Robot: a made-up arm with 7 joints. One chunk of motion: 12 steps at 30 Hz.
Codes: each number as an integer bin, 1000 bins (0 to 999) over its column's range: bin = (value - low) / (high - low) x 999, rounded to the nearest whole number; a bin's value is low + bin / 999 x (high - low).
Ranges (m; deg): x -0.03..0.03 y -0.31..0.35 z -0.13..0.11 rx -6..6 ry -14..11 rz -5..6
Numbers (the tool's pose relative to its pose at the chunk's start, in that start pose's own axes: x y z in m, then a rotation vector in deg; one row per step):
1: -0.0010 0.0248 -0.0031 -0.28 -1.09 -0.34
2: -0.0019 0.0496 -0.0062 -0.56 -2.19 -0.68
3: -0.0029 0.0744 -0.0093 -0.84 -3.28 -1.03
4: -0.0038 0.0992 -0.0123 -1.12 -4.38 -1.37
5: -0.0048 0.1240 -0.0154 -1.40 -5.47 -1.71
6: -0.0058 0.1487 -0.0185 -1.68 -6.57 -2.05
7: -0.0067 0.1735 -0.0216 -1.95 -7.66 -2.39
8: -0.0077 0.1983 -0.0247 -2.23 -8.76 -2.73
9: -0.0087 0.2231 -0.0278 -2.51 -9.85 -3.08
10: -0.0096 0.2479 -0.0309 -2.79 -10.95 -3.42
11: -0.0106 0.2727 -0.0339 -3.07 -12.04 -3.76
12: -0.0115 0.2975 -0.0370 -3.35 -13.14 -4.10
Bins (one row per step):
1: 483 507 528 476 516 423
2: 468 544 515 453 472 392
3: 451 582 502 430 428 361
4: 436 619 490 406 384 330
5: 420 657 477 383 341 299
6: 403 694 464 360 297 268
7: 388 732 451 337 253 237
8: 371 769 438 314 209 206
9: 355 807 425 291 166 174
10: 340 844 413 267 122 143
11: 323 882 400 244 78 113
12: 308 920 387 221 34 82

